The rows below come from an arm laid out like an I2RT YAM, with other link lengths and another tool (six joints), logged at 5 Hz.
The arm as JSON. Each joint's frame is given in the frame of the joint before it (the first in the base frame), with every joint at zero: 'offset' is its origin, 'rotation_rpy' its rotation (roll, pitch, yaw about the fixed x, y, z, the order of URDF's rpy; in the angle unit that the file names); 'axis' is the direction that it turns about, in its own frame. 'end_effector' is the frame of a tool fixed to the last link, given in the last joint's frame.
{
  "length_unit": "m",
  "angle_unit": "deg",
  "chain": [
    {
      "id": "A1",
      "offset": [
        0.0,
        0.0,
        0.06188
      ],
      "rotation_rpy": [
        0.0,
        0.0,
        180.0
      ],
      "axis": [
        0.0,
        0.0,
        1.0
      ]
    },
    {
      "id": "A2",
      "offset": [
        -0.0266,
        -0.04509,
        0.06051
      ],
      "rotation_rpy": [
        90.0,
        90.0,
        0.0
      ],
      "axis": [
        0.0,
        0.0,
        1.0
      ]
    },
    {
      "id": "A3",
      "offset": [
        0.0,
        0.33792,
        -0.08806
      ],
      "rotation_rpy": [
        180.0,
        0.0,
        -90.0
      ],
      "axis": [
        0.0,
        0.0,
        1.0
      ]
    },
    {
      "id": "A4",
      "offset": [
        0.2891,
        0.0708,
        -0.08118
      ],
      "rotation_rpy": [
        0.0,
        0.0,
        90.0
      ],
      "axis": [
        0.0,
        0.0,
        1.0
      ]
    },
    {
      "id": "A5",
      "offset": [
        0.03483,
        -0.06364,
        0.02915
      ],
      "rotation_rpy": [
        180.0,
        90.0,
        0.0
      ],
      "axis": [
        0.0,
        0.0,
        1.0
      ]
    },
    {
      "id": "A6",
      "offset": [
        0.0,
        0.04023,
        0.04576
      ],
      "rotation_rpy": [
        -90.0,
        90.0,
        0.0
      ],
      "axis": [
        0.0,
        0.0,
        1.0
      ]
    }
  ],
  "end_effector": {
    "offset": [
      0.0,
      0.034,
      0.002
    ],
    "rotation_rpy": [
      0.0,
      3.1,
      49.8
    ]
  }
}
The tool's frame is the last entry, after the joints.
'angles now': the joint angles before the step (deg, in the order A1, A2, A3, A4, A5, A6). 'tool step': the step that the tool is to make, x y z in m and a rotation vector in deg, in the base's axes. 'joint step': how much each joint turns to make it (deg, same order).
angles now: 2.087, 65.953, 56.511, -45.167, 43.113, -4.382
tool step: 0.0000, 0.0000, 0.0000, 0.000, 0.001, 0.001
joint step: 0.000, 0.000, 0.000, 0.000, -0.001, -0.001
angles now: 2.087, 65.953, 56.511, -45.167, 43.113, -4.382
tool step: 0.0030, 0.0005, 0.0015, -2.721, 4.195, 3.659
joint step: 0.012, -0.001, -0.045, -0.074, -0.016, -6.108
